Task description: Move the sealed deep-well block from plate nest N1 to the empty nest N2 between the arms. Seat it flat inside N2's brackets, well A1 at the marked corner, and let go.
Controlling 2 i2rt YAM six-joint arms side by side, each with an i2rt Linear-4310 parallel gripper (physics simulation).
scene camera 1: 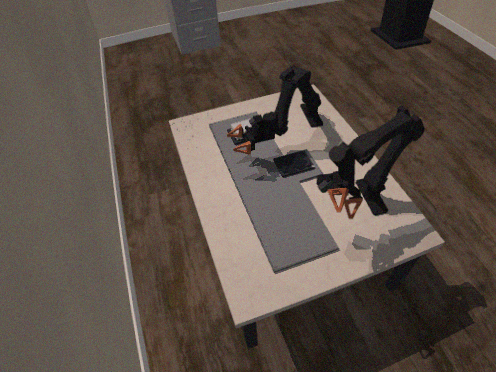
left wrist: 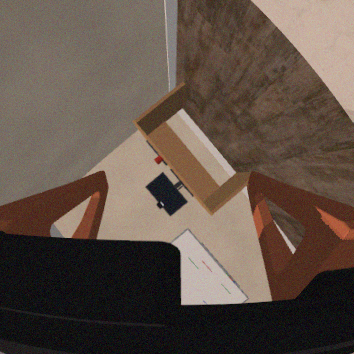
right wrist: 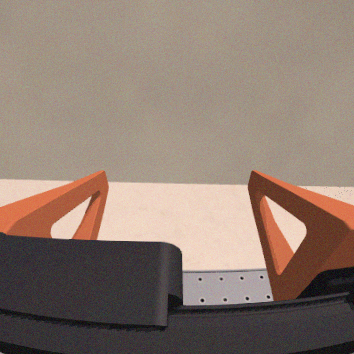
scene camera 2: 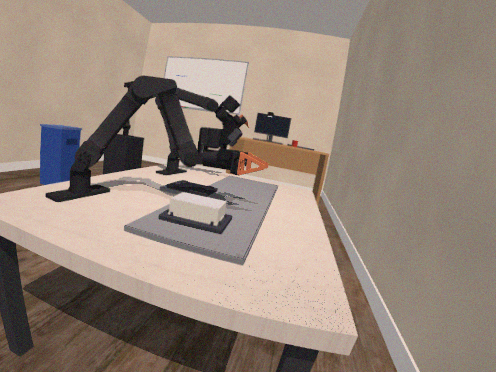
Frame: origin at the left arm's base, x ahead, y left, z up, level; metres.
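Where they show: left gripper, fingertip midpoint: (scene camera 1: 345, 215) (left wrist: 177, 178); right gripper, fingertip midpoint: (scene camera 1: 230, 142) (right wrist: 177, 178) (scene camera 2: 266, 166); left arm's base at its link origin: (scene camera 1: 371, 196) (scene camera 2: 171, 172); right arm's base at its link origin: (scene camera 1: 311, 115) (scene camera 2: 79, 194).
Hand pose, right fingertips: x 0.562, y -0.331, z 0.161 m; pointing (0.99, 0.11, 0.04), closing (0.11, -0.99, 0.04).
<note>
Things, the pixels of their top centre, and the offset from my right fingertips. Level surfaces: height alone.
- sealed deep-well block at its top centre: (scene camera 2: 199, 199) (scene camera 1: 245, 125) dy -0.208, dx -0.108, dz -0.095 m
- dark plate nest N1 at its top centre: (scene camera 2: 197, 211) dy -0.208, dx -0.108, dz -0.127 m
- Nest N2 at its top centre: (scene camera 2: 192, 184) (scene camera 1: 293, 161) dy +0.066, dx -0.282, dz -0.131 m
- grey perforated board at its surface level: dz -0.148 m
- table at its surface level: dz -0.161 m
The sealed deep-well block (scene camera 2: 198, 208) (scene camera 1: 241, 123) is a cream-white box sitting in the dark plate nest N1 (scene camera 2: 192, 223). In scene camera 1 it is partly hidden behind the right arm. Nest N2 (scene camera 1: 294, 164) (scene camera 2: 190, 188) is a dark, empty tray between the arms; its marked corner cannot be made out. My right gripper (scene camera 1: 231, 141) (scene camera 2: 266, 165) (right wrist: 177, 178) is open and empty, above the grey board near N1, pointing across the table. My left gripper (scene camera 1: 345, 213) (scene camera 2: 247, 125) (left wrist: 177, 178) is open and empty, raised above the table beyond N2.
A grey perforated board (scene camera 1: 285, 220) (scene camera 2: 246, 220) (right wrist: 225, 289) lies along the table (scene camera 1: 215, 240) (scene camera 2: 125, 260) under the nests. Both arms' shadows fall on board and table. A desk (scene camera 2: 280, 157) (left wrist: 185, 165) with a monitor (scene camera 2: 272, 125) (left wrist: 167, 194) stands beyond the table.
</note>
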